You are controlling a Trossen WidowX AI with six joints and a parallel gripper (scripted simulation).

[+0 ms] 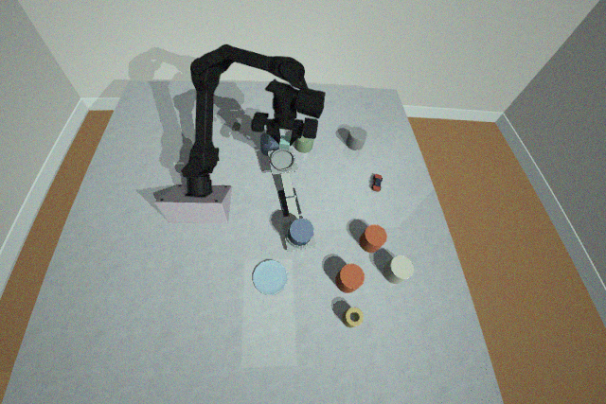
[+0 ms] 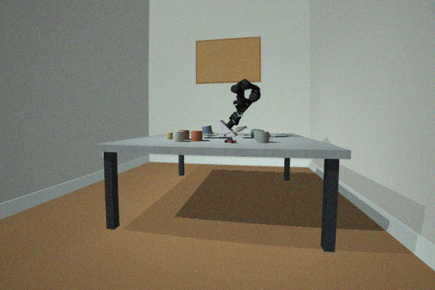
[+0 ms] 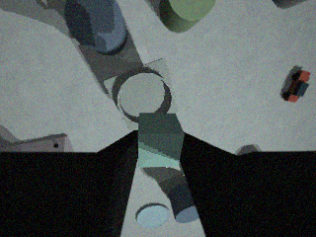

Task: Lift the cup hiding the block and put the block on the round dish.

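My gripper tip is now 37 cm to the left of the round pale blue dish, 17 cm above it and 1 cm short of it. Also, from my gripper tip: grey cylinder (28 cm ahead, 21 cm to the left, 14 cm below); green cylinder (15 cm to the left, 14 cm below, 8 cm ahead); cup (25 cm to the right, 11 cm below, 9 cm ahead).
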